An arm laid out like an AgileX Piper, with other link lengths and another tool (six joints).
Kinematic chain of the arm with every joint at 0, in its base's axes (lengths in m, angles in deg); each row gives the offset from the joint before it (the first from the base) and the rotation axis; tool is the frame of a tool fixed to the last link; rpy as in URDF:
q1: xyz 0 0 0.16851 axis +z
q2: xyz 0 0 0 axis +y
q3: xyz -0.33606 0 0.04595 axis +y
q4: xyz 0.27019 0 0.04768 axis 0.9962 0 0.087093
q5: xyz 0 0 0 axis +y
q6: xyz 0.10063 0 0.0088 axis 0.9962 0 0.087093
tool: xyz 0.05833 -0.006 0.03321 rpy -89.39 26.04 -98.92
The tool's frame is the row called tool.
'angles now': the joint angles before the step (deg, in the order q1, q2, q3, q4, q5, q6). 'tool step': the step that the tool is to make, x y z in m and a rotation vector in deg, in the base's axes. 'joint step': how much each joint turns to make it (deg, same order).
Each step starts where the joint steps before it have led.
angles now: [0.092 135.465 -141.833 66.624 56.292 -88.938]
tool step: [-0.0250 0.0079 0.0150 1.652 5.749 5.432]
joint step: [-0.115 -2.182 -0.021 -0.207 7.817 6.074]
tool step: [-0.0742 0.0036 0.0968 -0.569 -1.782 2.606]
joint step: [-0.002 -11.175 0.039 -2.768 6.364 7.973]
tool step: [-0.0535 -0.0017 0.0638 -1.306 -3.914 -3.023]
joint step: [0.416 -8.261 -0.002 -4.575 -0.001 5.260]
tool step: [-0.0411 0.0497 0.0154 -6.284 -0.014 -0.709]
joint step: [8.551 -4.656 -0.018 -12.777 0.002 6.868]
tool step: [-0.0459 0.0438 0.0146 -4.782 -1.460 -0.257]
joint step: [9.577 -4.006 0.008 -12.162 -0.001 6.078]
